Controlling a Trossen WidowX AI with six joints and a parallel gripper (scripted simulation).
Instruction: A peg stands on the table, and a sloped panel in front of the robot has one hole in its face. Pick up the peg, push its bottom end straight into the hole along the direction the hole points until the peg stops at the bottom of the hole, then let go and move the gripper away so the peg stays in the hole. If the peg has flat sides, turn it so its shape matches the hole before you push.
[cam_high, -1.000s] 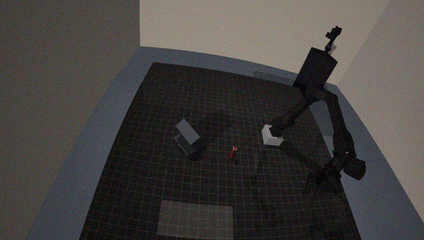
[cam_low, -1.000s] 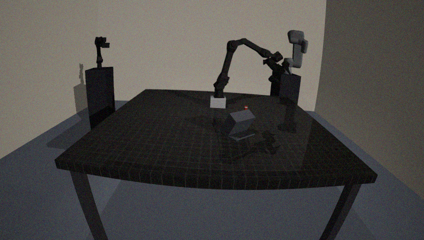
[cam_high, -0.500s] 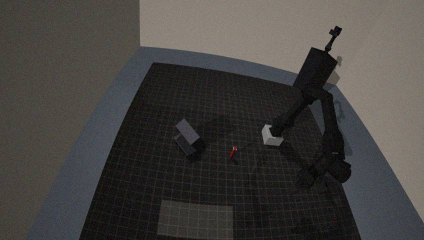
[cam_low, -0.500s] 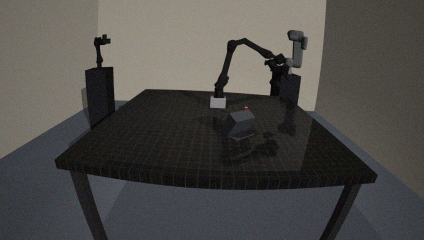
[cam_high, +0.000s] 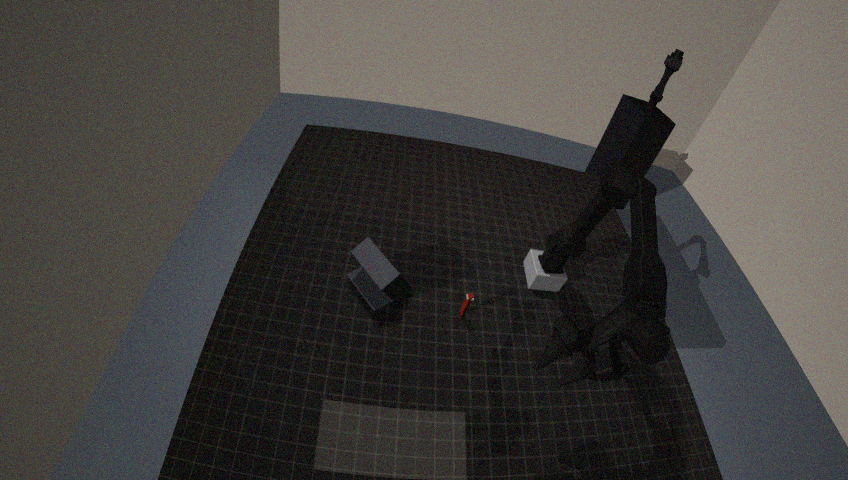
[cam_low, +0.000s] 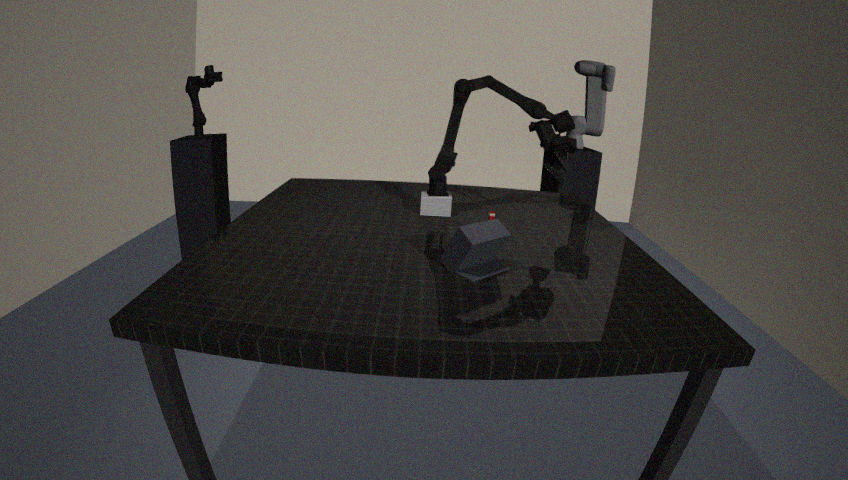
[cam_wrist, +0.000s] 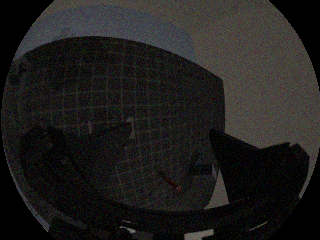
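The peg is 26 cm to the right of my gripper tip, 12 cm below it and 8 cm ahead of it. Round my gripper tip: sloped panel 35 cm to the right, 28 cm ahead, 13 cm below.
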